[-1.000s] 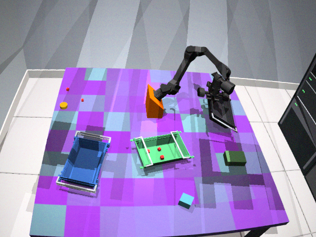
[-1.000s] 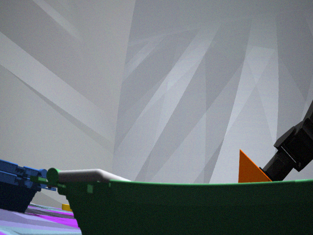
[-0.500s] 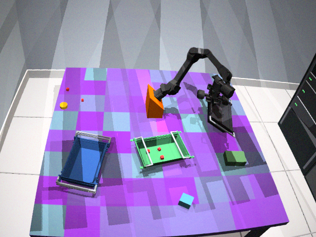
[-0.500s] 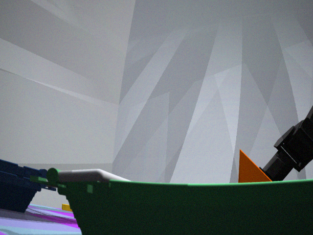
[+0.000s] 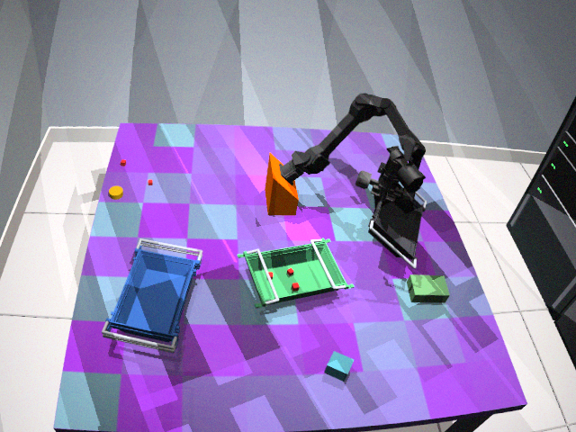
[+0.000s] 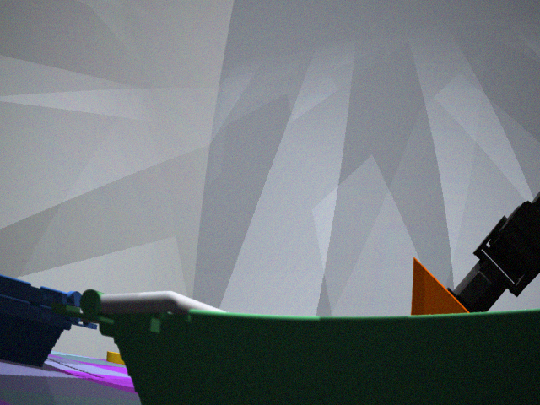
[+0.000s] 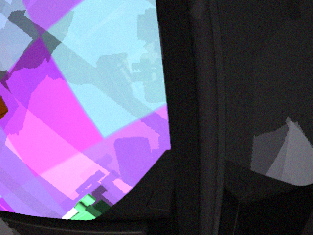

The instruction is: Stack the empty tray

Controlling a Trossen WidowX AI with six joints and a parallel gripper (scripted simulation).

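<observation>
Right now my gripper tip is 3 cm short of the black tray and 7 cm to the right of it. From my gripper tip the other things lie so: yellow disc: 21 cm behind, 86 cm to the right, 14 cm below; then green block: 24 cm ahead, 15 cm to the left, 13 cm below; then blue-green block: 48 cm ahead, 19 cm to the right, 13 cm below.
</observation>
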